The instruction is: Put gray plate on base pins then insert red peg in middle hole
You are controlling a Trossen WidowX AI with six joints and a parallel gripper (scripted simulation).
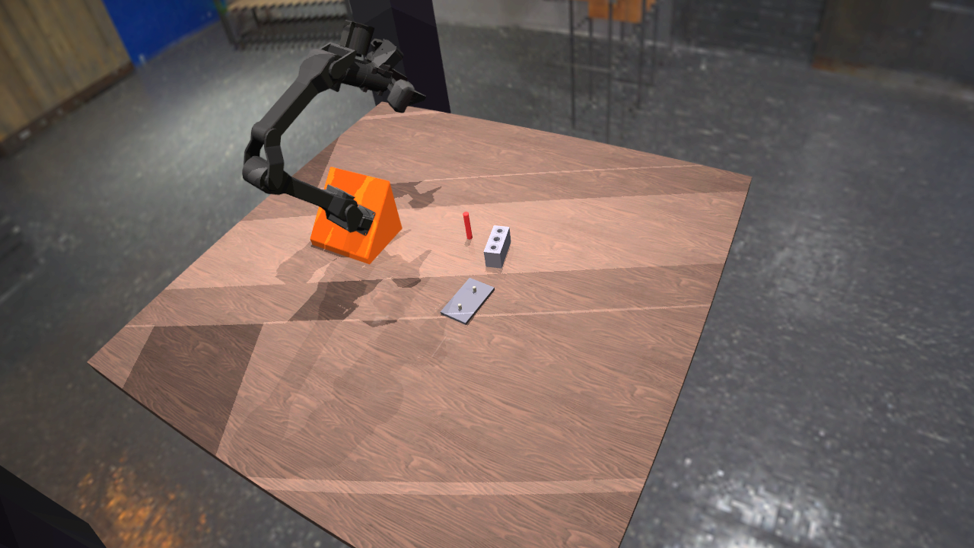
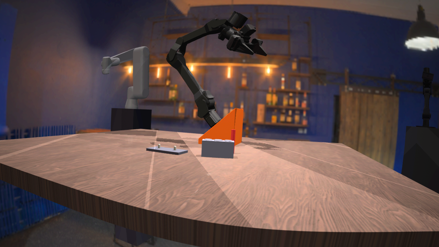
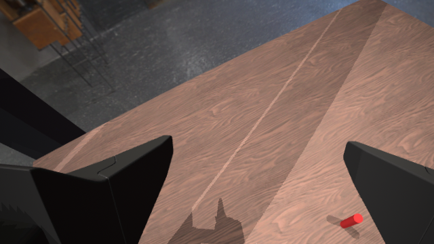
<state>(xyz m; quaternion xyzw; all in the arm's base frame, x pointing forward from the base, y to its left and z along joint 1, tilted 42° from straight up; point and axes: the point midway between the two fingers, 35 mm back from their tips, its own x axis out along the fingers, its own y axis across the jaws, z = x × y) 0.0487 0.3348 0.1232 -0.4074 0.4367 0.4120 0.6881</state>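
Now: the gray plate 330 mm below my gripper tip, 240 mm ahead of it and 60 mm to the right of it. The rest, counted from my gripper tip: red peg 330 mm below, 140 mm ahead, 50 mm to the right; then base 360 mm below, 260 mm ahead, 230 mm to the right.
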